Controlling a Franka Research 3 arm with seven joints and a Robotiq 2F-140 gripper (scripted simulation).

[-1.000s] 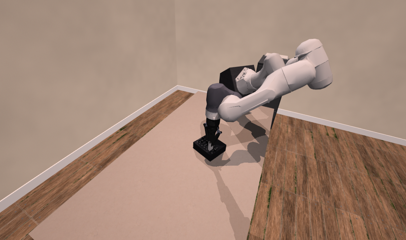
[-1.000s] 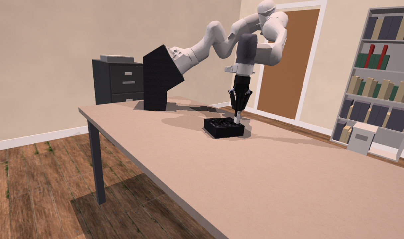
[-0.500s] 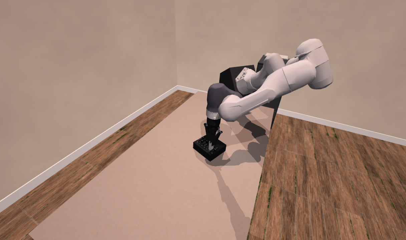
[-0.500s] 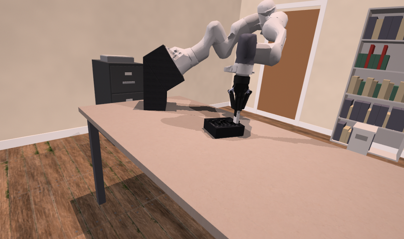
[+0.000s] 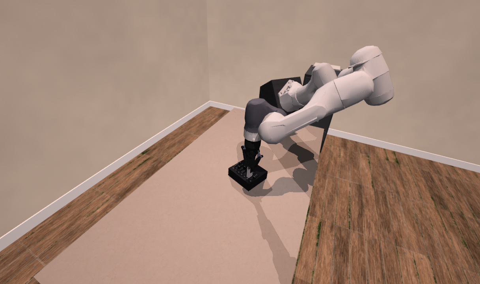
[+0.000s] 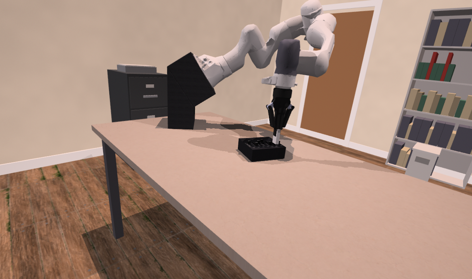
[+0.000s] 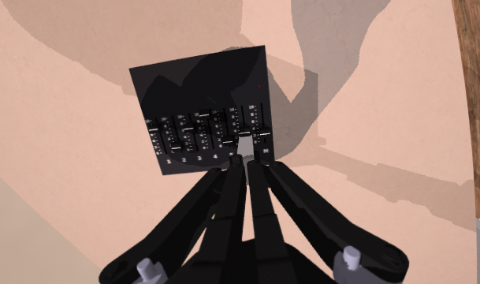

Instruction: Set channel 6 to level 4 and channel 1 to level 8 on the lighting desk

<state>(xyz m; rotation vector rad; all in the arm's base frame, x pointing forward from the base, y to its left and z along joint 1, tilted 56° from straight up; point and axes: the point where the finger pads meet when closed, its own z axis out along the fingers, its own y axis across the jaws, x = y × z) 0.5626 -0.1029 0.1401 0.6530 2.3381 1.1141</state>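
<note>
Now: hand 20 mm past the channel 6 fader cap and 30 mm above it. Round my hand: channel 1 fader cap (60 mm behind, 100 mm to the right, 30 mm below).
</note>
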